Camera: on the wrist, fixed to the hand. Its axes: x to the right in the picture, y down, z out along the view.
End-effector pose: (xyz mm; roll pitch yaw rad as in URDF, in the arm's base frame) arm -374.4 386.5 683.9 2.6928 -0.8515 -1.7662
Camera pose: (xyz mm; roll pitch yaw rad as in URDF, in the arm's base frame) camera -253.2 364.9 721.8 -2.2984 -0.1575 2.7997
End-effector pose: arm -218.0 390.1 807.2 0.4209 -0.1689 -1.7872
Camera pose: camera -285.3 358.5 702.0 -0.2124 -0.6500 -0.1160
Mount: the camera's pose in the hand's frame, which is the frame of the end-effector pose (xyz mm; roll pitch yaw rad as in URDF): 27.0 -99.3 -77.5 -0.0119 -0.2353 1.5471
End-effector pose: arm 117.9 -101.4 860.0 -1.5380 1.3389 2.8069
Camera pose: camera 49.7 7.8 855.9 1.4905 0.2465 -0.6113
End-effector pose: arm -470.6 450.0 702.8 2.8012 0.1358 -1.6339
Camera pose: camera -353.4 410.4 738.7 2.9853 -0.1009 3.1157
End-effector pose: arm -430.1 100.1 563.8 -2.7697 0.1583 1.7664
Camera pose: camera -501.7 130.5 666.5 2.9477 0.6028 0.1140
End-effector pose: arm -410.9 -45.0 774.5 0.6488 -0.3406 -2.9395
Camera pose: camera -482.2 -26.6 668.8 -0.5054 -0.8278 -1.0115
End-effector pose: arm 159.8 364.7 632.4 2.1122 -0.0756 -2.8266
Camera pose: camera 167.4 243.5 589.4 -3.0746 -0.7933 1.8418
